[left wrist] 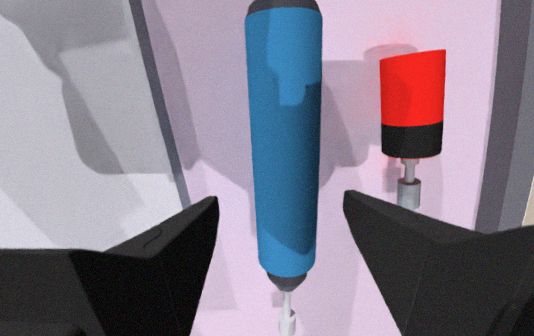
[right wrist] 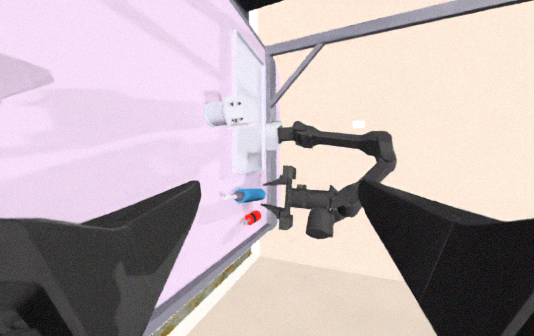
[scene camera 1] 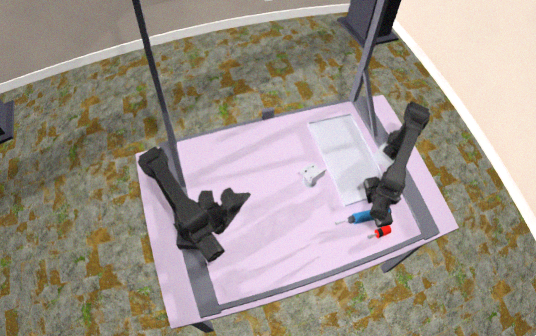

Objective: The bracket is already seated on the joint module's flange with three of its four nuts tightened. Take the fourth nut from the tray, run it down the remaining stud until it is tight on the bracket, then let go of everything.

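Frame: origin at the left arm's base, x right, y back, z down, level; centimetres.
Seen in the pictures: left gripper, fingertip midpoint: (left wrist: 281,202) (right wrist: 261,194); right gripper, fingertip midpoint: (right wrist: 279,187) (scene camera 1: 244,201); left arm's base at its link origin: (right wrist: 280,134) (scene camera 1: 391,151).
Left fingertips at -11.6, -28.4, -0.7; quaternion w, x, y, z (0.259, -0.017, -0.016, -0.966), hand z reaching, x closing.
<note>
Pixels of each thing's top centre, then the offset from my left fingertips to it, as dx, dy, dz. "spot": a spot on its surface instead.
- pale joint module at its top centre: (right wrist: 238,111) (scene camera 1: 312,171) +26.7, -6.4, -1.2
- grey-white tray at its top centre: (right wrist: 253,110) (scene camera 1: 349,154) +24.1, +14.6, +4.7
- blue driver at a spot on its surface: (left wrist: 285,140) spot: -1.5, +1.9, +2.2
- short red driver at its top centre: (left wrist: 427,142) (right wrist: 255,219) (scene camera 1: 380,231) -8.2, -2.5, +2.8
The white bracket (scene camera 1: 312,172) (right wrist: 235,111) sits on the pale joint module (scene camera 1: 309,183) (right wrist: 215,114) mid-table. It shows several dark spots; nuts and studs are too small to tell apart. The grey-white tray (scene camera 1: 345,155) (left wrist: 30,145) (right wrist: 248,75) lies beside it; no nut can be made out in its visible part. My left gripper (left wrist: 281,202) (right wrist: 261,194) is open and empty, pointing down over the blue driver (scene camera 1: 360,216) (left wrist: 285,140) (right wrist: 251,195), which lies in line between its fingers, below them. My right gripper (scene camera 1: 242,199) is open and empty, above the table at the picture's left, far from the bracket.
A short red driver (scene camera 1: 383,231) (left wrist: 413,92) (right wrist: 253,218) with a black band lies beside the blue driver, near the dark table rail (scene camera 1: 320,281). A frame post (scene camera 1: 159,90) rises near the right arm, and another post (scene camera 1: 367,55) stands behind the tray.
</note>
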